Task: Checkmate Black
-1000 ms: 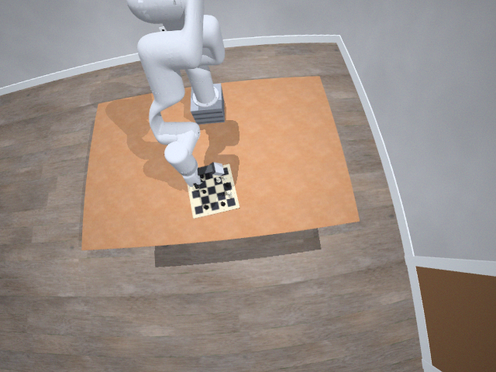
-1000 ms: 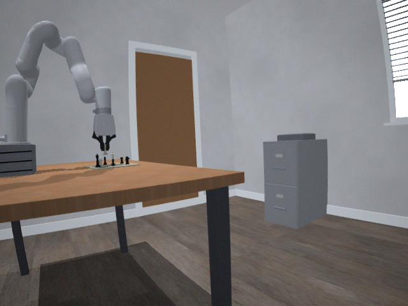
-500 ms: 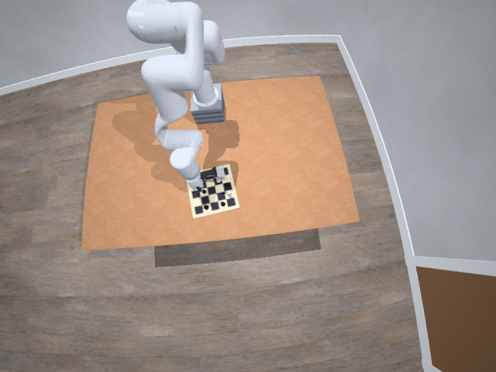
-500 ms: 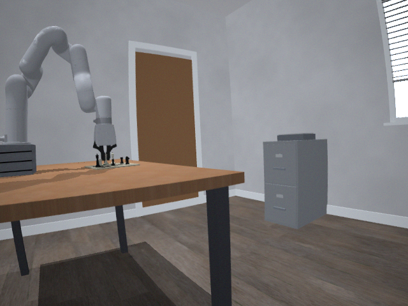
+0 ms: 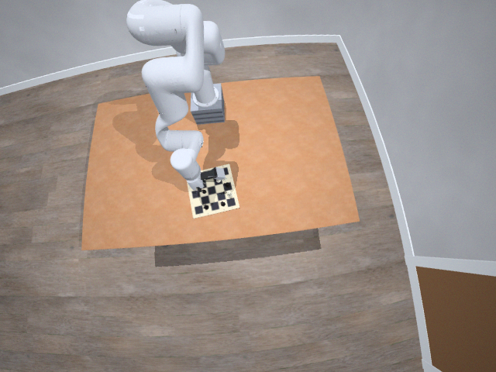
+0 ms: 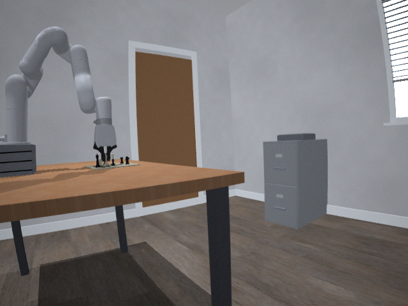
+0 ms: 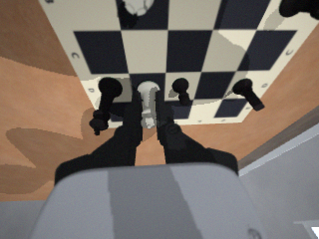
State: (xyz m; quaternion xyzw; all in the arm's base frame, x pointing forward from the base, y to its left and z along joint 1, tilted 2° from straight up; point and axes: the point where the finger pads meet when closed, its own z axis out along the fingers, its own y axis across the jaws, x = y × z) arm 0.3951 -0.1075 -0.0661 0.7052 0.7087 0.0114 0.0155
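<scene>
Right now my hand is 40 mm past the black piece and 10 mm above it. The rest, counted from my hand: small chessboard (40 mm ahead, 40 mm to the left, 50 mm below); white piece (80 mm ahead, 120 mm to the left, 10 mm below).
</scene>
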